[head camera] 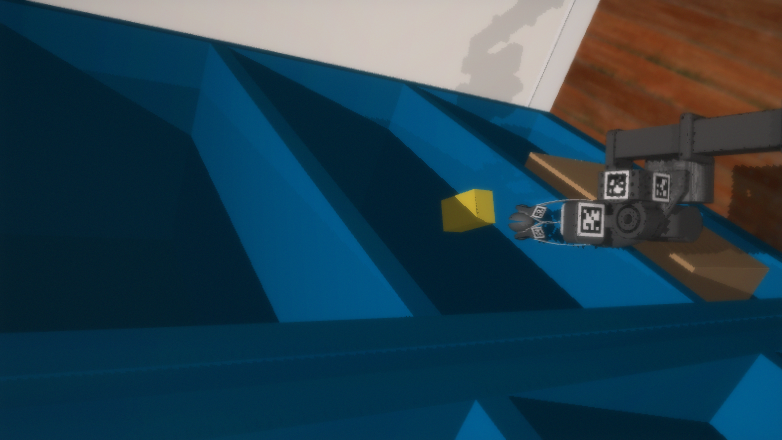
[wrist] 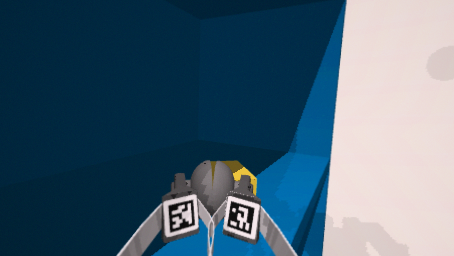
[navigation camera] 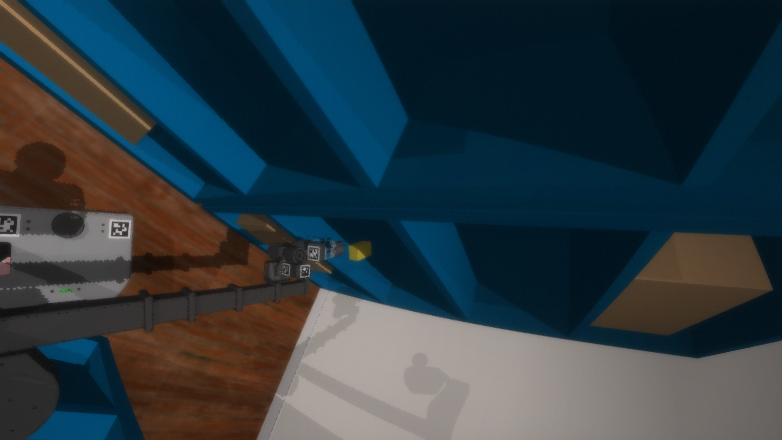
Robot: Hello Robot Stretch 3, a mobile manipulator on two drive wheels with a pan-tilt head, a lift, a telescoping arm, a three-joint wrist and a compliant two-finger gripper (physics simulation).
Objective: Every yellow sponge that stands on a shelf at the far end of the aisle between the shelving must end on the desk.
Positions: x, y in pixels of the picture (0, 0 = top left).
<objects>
my gripper: head camera 512, 222; wrist; navigation camera
same spot on my gripper: [navigation camera: 338, 246] = [wrist: 198, 188]
</objects>
